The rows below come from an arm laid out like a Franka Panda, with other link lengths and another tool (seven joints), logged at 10 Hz.
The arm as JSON. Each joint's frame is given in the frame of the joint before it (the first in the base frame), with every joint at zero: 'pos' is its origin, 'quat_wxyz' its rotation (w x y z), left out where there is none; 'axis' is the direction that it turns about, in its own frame. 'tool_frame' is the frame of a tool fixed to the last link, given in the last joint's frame.
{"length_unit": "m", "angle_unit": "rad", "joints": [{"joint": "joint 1", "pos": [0.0, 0.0, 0.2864], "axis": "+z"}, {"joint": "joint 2", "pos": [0.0, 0.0, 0.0], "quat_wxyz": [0.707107, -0.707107, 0.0, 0.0], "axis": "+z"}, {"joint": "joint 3", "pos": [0.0, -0.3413, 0.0], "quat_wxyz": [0.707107, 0.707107, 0.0, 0.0], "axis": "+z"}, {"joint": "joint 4", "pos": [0.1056, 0.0, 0.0], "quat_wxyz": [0.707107, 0.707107, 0.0, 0.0], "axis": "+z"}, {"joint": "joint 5", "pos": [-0.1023, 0.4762, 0.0], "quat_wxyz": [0.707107, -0.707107, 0.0, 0.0], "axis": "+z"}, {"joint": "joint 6", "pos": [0.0, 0.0, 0.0], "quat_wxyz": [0.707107, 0.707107, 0.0, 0.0], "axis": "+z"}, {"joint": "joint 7", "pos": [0.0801, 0.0, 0.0], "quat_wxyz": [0.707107, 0.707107, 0.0, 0.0], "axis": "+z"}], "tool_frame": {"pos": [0.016, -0.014, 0.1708], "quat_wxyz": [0.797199, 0.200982, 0.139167, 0.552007]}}
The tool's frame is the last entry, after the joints.
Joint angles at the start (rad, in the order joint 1, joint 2, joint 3, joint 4, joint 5, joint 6, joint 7):
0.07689 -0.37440 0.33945 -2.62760 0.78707 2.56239 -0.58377
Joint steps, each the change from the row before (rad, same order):
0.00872 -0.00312 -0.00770 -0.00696 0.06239 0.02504 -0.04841
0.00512 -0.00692 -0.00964 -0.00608 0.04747 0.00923 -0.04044
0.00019 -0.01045 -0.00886 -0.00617 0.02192 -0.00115 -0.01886
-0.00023 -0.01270 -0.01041 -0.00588 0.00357 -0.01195 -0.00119
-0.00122 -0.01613 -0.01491 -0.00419 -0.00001 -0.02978 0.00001
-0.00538 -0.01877 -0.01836 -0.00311 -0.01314 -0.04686 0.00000
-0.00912 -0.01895 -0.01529 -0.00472 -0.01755 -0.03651 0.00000
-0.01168 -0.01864 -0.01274 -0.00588 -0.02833 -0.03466 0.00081
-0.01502 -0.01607 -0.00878 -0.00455 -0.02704 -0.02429 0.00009
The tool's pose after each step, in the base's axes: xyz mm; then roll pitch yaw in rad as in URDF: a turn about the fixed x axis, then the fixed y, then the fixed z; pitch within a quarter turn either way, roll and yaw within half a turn. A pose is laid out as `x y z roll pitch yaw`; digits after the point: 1 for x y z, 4 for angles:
501.6 239.3 288.9 -2.1215 0.1316 -0.7888
502.0 236.0 291.6 -2.0932 0.1368 -0.7903
501.8 231.1 294.4 -2.0789 0.1407 -0.7947
500.7 226.2 297.3 -2.0754 0.1486 -0.7996
498.6 220.9 301.6 -2.0753 0.1665 -0.7988
495.5 213.8 306.3 -2.0830 0.1872 -0.7888
493.1 204.8 310.7 -2.0905 0.1971 -0.7830
490.1 195.1 313.7 -2.1046 0.1989 -0.7746
488.6 184.7 316.6 -2.1165 0.1935 -0.7716

